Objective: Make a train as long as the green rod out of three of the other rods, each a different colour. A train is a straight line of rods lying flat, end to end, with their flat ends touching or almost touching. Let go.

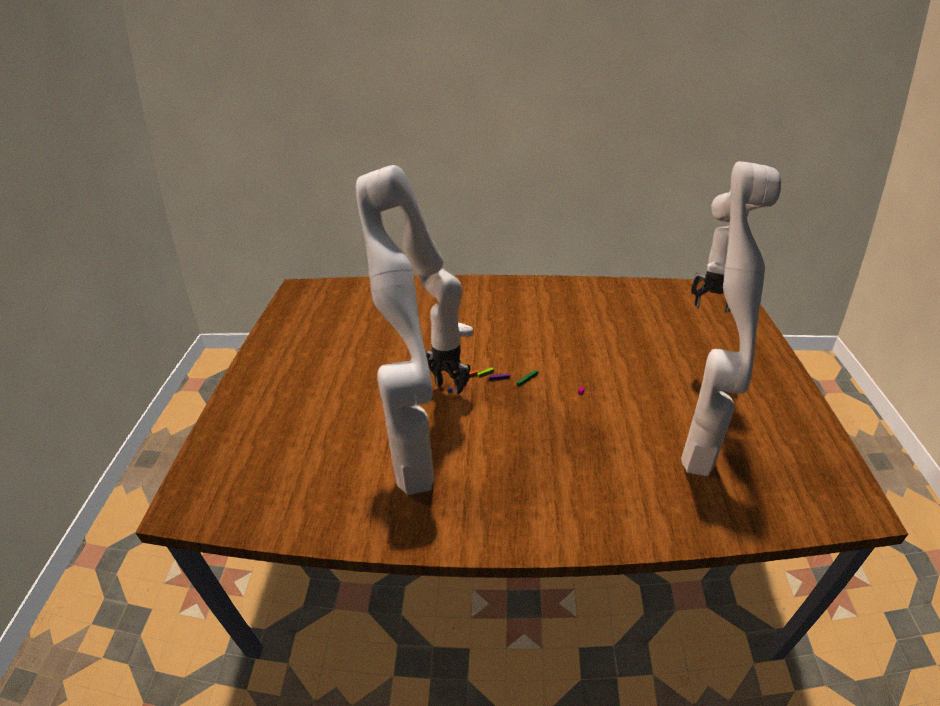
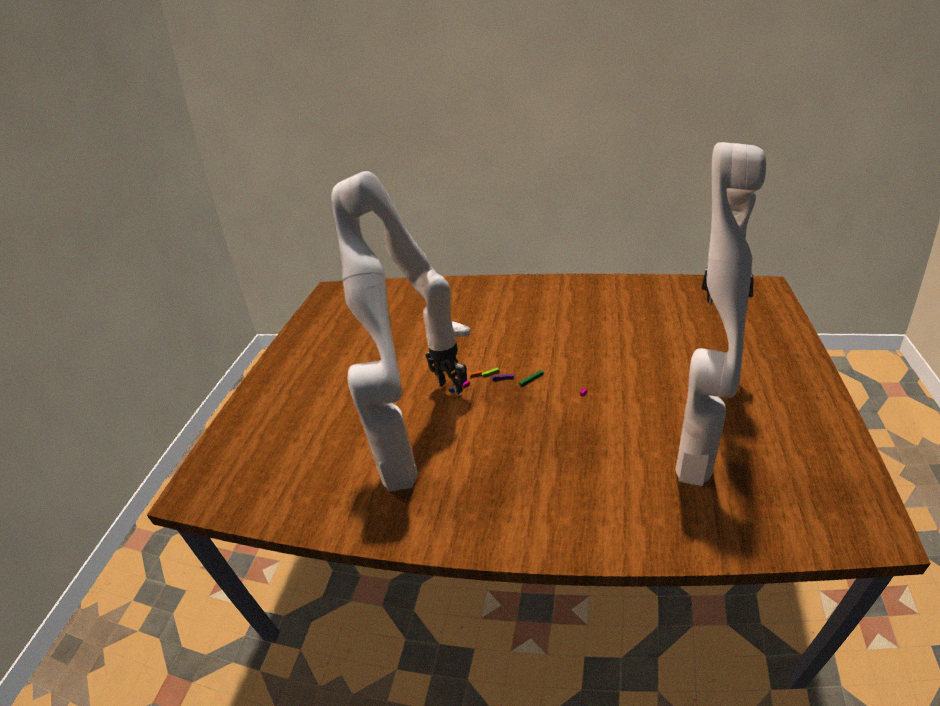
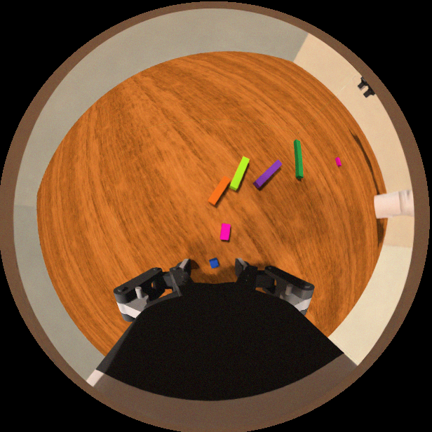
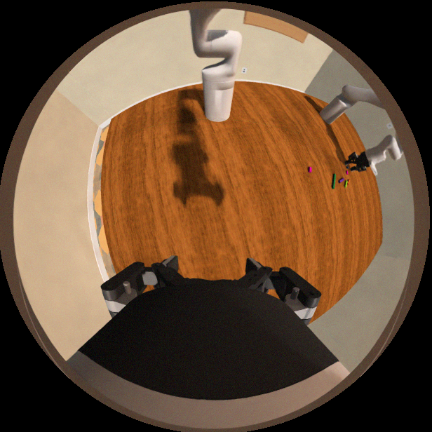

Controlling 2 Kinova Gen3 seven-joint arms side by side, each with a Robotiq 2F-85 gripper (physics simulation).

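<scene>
The green rod lies flat on the table. A purple rod lies beside it, apart and at another angle. A lime rod and an orange rod lie nearly in line, slightly offset, their near ends touching or almost touching. A magenta rod lies apart from the orange one. A small blue rod lies below my left gripper, which is open and empty. My right gripper is open and empty, high above the table.
A second small magenta rod lies apart, between the green rod and the right arm. The right arm's base stands on the table. The left arm's base stands nearer the rods.
</scene>
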